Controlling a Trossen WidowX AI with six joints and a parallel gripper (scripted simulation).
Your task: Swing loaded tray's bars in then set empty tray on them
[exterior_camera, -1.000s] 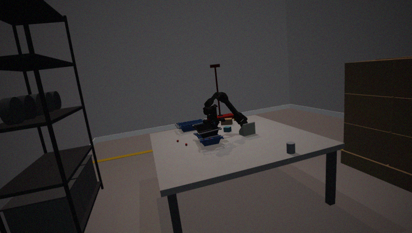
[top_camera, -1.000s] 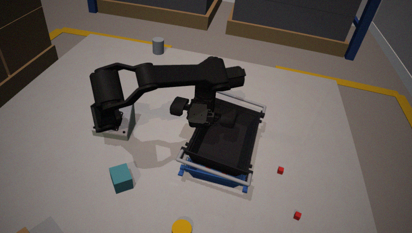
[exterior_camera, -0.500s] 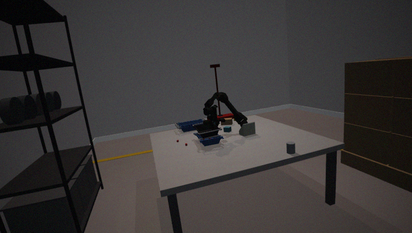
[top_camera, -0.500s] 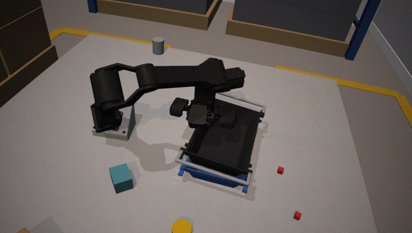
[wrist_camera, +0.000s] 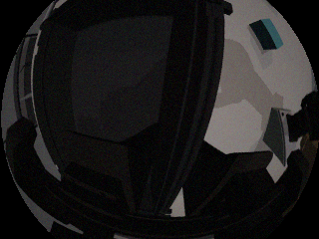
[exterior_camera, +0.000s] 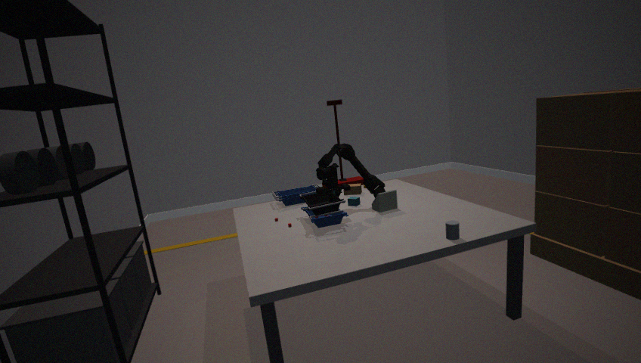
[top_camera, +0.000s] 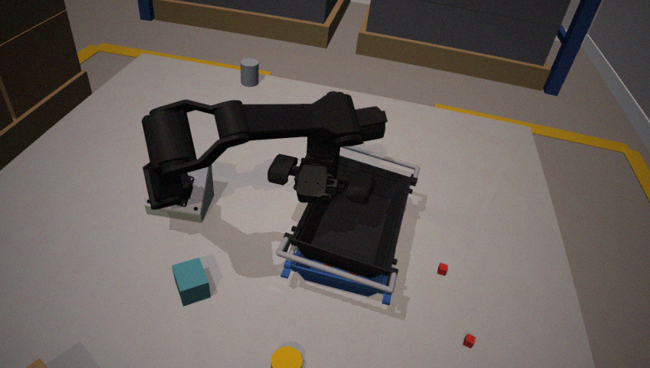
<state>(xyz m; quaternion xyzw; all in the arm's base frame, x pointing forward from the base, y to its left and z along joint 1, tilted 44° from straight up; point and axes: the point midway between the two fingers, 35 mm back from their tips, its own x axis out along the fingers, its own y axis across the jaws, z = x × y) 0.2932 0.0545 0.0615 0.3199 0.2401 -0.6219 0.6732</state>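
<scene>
The black tray is 7 cm ahead of my gripper tip, 1 cm to the right of it and 3 cm above it. The rest, counted from my gripper tip: grey cylinder 34 cm behind, 58 cm to the left, 5 cm below.
</scene>
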